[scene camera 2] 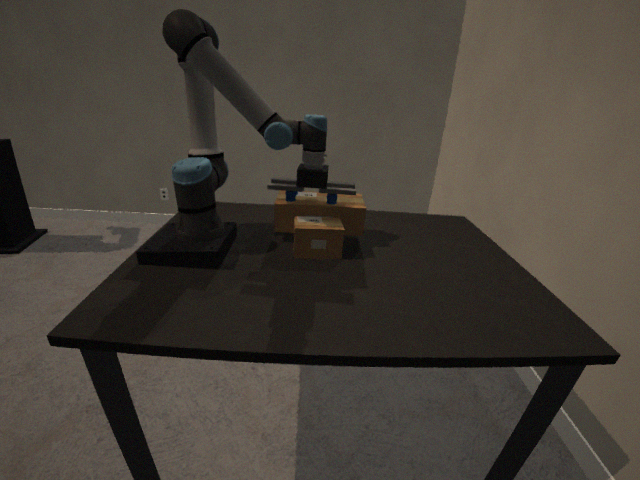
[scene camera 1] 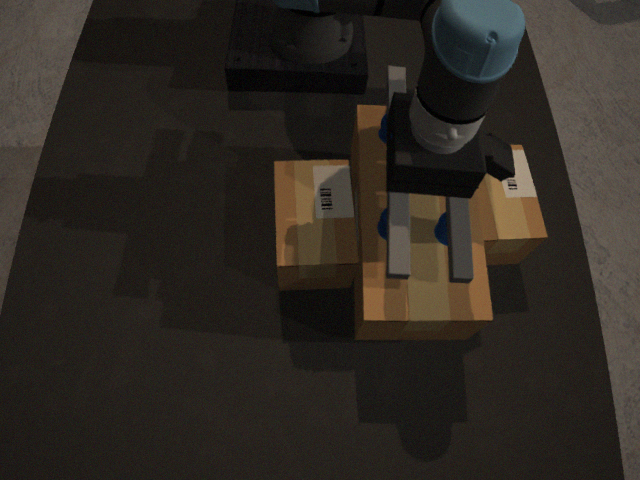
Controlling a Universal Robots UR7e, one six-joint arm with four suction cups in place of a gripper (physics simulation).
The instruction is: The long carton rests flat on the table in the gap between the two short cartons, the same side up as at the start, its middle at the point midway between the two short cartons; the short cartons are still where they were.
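Places are measured from the arm's base along level axes (x right, y back, z down), in metres.
Pixels of known places: hand, tool point: point(scene camera 2: 311, 201); arm's base, link origin: point(scene camera 2: 201, 232) point(scene camera 1: 310, 35).
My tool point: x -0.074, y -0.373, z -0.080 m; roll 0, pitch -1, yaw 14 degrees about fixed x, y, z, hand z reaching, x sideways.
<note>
Ahead of a thing's pixels: the offset from my tool point to its top centre. Level surfaces: height alone.
My gripper point(scene camera 1: 429, 178) point(scene camera 2: 311, 196) has its blue suction cups on the top of the long carton @(dx +0.005, dy -0.030, dz -0.016 m) point(scene camera 1: 429, 304) point(scene camera 2: 330, 210) and holds it level. The long carton is low between the short cartons; whether its underside touches the table @(dz +0.129 m) point(scene camera 1: 129, 403) point(scene camera 2: 439, 299) cannot be told. One short carton @(dx +0.134, dy +0.000, dz +0.027 m) point(scene camera 1: 315, 242) point(scene camera 2: 318, 235) stands at its left in scene camera 1, in front of it in scene camera 2, with its label up. The other short carton @(dx -0.135, dy -0.008, dz +0.027 m) point(scene camera 1: 514, 217) stands at its right in scene camera 1 and is hidden in scene camera 2. Contact at either side is unclear.
The robot's black base point(scene camera 1: 297, 80) point(scene camera 2: 180, 253) stands on the table, behind the cartons in scene camera 1 and left of them in scene camera 2. The arm reaches over from it. A black stand point(scene camera 2: 12, 196) is on the floor at the far left.
</note>
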